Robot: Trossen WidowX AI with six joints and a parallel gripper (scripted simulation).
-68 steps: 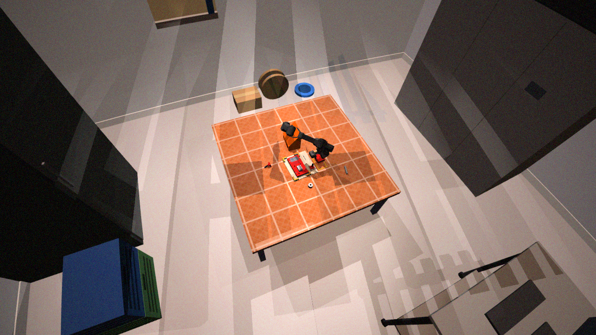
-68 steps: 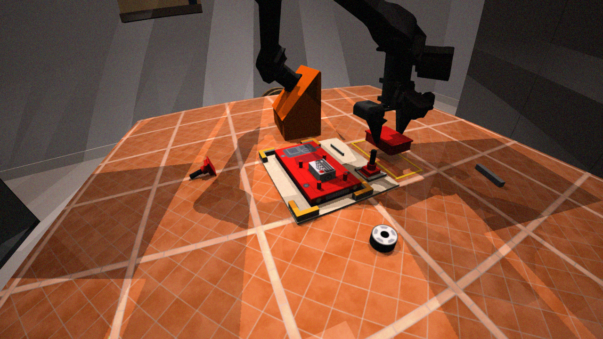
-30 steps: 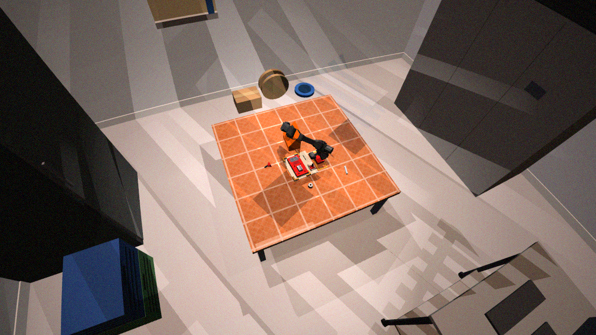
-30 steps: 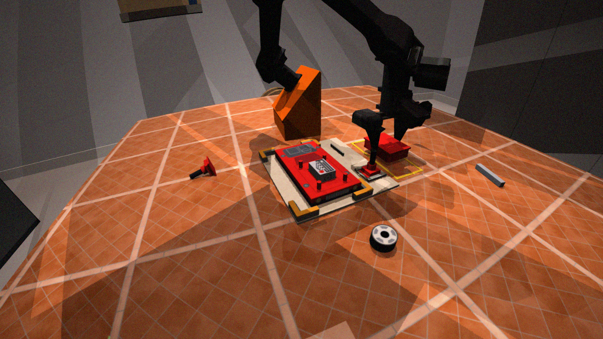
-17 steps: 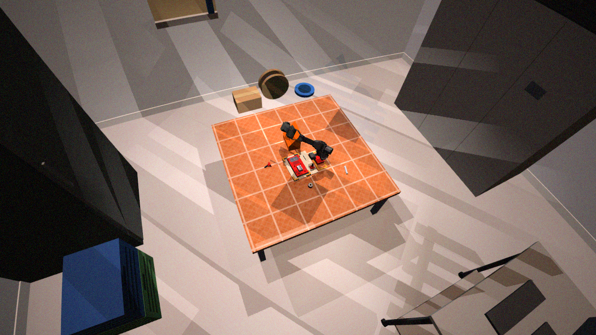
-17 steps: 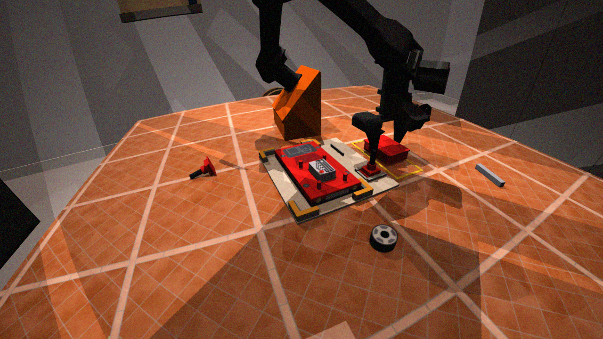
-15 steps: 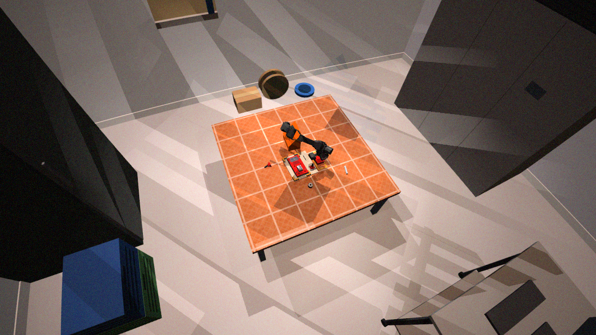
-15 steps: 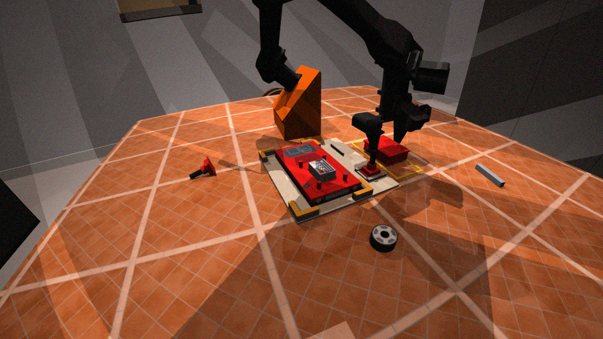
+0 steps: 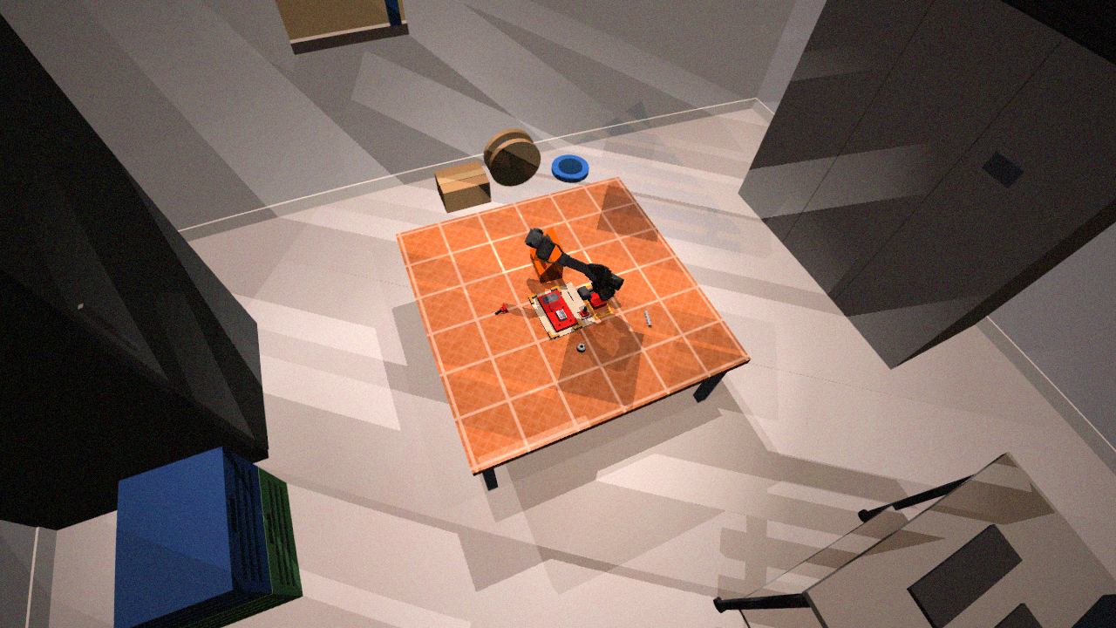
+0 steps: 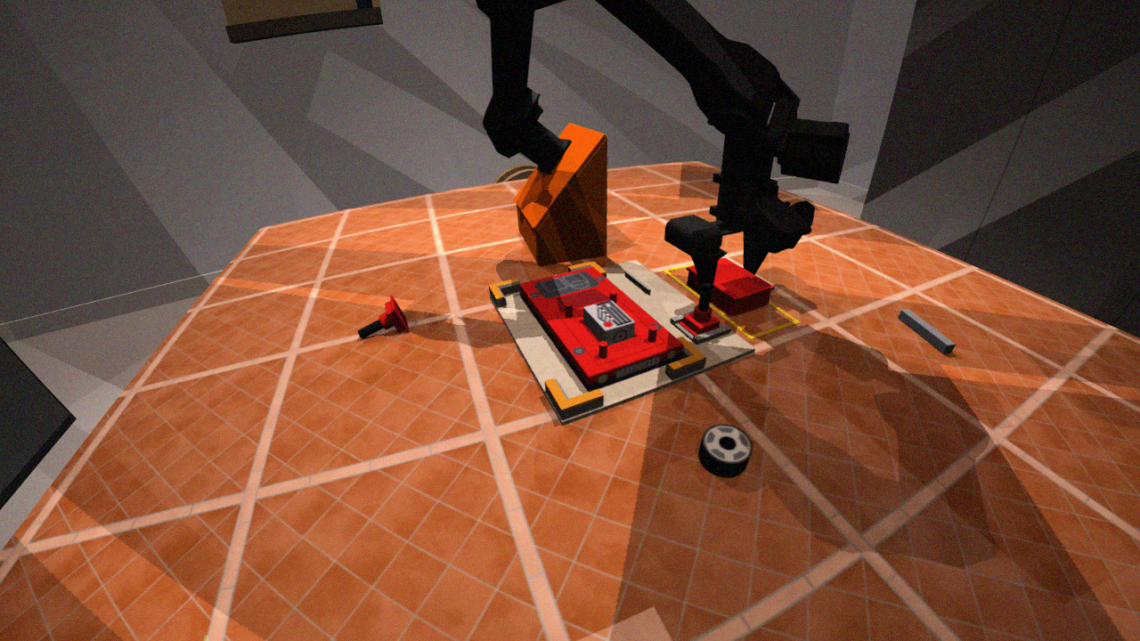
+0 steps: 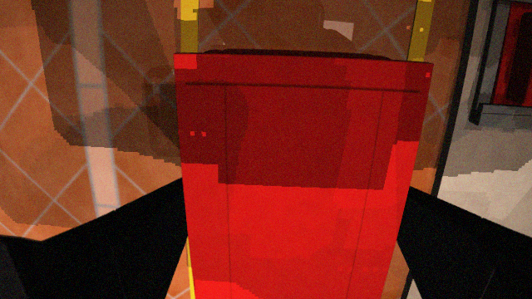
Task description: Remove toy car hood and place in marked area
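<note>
Right now the red hood is 1 cm above my gripper tip. Also, from my gripper tip: black-and-white wheel: 21 cm ahead, 18 cm to the right.
</note>
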